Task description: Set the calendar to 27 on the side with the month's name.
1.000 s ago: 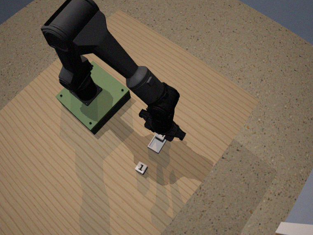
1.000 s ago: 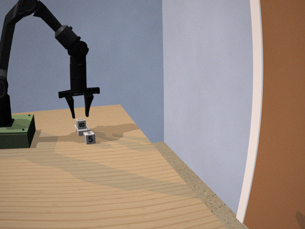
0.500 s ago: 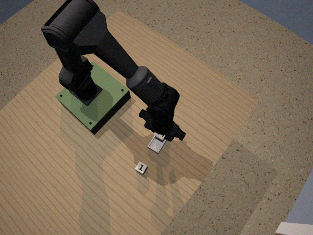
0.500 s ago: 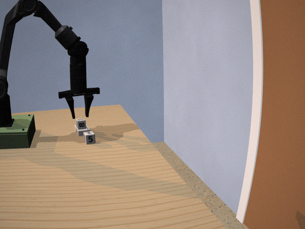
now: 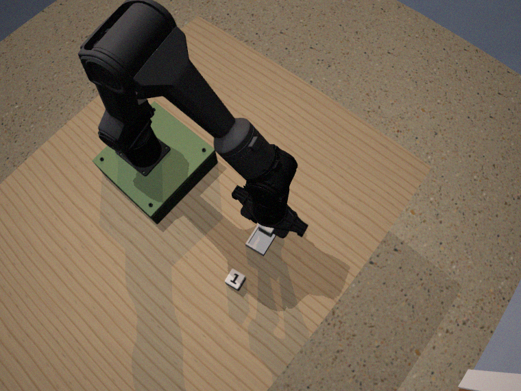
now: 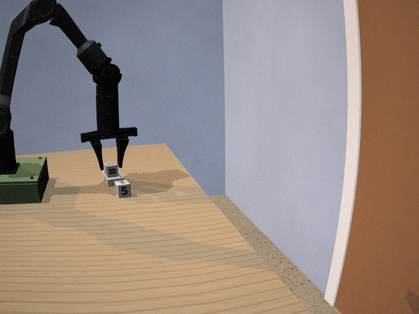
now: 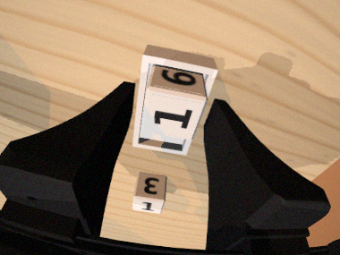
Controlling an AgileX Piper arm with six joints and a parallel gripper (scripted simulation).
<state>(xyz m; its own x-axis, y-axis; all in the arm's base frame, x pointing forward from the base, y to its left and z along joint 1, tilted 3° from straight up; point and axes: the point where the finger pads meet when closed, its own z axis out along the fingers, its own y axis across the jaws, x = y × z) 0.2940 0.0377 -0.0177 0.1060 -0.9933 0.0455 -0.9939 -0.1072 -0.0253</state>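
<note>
Right now my hand is 30 mm above the white tray and 20 mm to the left of it.
</note>
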